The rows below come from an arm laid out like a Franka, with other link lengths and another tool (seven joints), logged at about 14 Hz.
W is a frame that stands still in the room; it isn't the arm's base.
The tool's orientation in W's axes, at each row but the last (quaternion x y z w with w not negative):
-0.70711, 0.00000, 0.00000, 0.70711
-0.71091, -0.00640, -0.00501, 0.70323
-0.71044, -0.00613, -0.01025, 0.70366
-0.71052, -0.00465, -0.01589, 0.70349
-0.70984, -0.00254, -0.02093, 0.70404
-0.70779, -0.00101, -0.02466, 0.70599
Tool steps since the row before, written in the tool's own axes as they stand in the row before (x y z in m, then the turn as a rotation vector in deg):
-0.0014, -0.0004, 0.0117, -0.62, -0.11, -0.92
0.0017, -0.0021, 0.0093, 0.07, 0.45, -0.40
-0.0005, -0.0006, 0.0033, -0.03, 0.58, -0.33
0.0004, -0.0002, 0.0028, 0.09, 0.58, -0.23
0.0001, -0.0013, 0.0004, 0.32, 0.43, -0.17
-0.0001, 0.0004, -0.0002, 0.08, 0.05, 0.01
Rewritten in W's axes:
-0.0014, 0.0117, 0.0004, -0.62, -0.92, 0.11
0.0016, 0.0093, 0.0020, 0.08, -0.40, -0.44
-0.0005, 0.0033, 0.0006, -0.02, -0.34, -0.58
0.0004, 0.0028, 0.0002, 0.10, -0.24, -0.57
0.0001, 0.0004, 0.0013, 0.33, -0.18, -0.42
-0.0001, -0.0002, -0.0004, 0.08, 0.01, -0.05

